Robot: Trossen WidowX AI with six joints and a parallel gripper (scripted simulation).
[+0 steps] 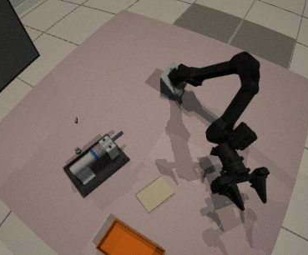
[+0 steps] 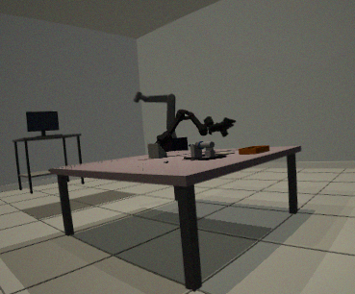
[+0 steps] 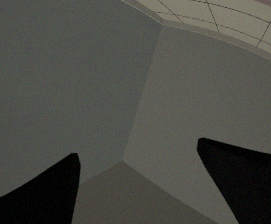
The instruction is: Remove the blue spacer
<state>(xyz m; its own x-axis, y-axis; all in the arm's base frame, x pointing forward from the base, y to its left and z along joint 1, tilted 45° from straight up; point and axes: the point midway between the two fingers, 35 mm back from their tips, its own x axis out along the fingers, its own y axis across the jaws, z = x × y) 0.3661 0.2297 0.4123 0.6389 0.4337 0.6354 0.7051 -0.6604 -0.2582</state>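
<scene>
The dark shaft is 5 cm ahead of my gripper tip, 52 cm to the right of it and 13 cm below it. From my gripper tip the other things lie so: cream card (8 cm ahead, 28 cm to the right, 21 cm below); orange tray (29 cm ahead, 24 cm to the right, 20 cm below); blue spacer (10 cm ahead, 53 cm to the right, 13 cm below).
</scene>
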